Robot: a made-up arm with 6 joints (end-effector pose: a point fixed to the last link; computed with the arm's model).
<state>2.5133 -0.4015 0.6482 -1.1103 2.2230 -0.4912</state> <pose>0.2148 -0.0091 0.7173 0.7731 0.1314 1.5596</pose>
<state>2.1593 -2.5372 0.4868 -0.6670 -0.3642 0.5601</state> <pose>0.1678 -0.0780 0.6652 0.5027 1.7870 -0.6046</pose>
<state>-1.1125 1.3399 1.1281 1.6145 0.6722 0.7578</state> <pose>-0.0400 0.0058 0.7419 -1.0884 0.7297 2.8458</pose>
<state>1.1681 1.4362 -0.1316 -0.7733 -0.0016 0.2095</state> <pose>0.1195 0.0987 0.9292 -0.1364 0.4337 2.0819</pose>
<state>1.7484 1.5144 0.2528 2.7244 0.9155 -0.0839</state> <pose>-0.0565 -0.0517 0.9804 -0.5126 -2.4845 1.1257</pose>
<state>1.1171 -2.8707 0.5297 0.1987 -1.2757 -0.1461</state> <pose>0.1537 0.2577 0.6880 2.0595 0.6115 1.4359</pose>
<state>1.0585 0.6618 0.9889 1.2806 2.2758 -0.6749</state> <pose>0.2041 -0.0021 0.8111 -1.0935 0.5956 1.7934</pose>
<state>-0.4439 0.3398 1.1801 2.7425 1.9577 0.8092</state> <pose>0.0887 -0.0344 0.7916 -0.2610 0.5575 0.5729</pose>
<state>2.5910 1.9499 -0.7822 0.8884 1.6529 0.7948</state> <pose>-0.0035 0.2140 0.8250 -0.4111 -0.2969 -1.9753</pose>
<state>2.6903 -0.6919 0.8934 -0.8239 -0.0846 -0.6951</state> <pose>-0.0442 0.0111 0.9859 -1.0347 0.8748 -1.7384</pose>
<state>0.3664 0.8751 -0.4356 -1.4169 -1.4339 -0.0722</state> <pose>-0.0958 0.0011 0.8932 -1.8891 -1.0902 1.7785</pose>
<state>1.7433 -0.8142 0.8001 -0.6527 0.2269 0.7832</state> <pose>0.0199 -0.0764 0.8404 0.5194 0.3372 -2.3098</pose>
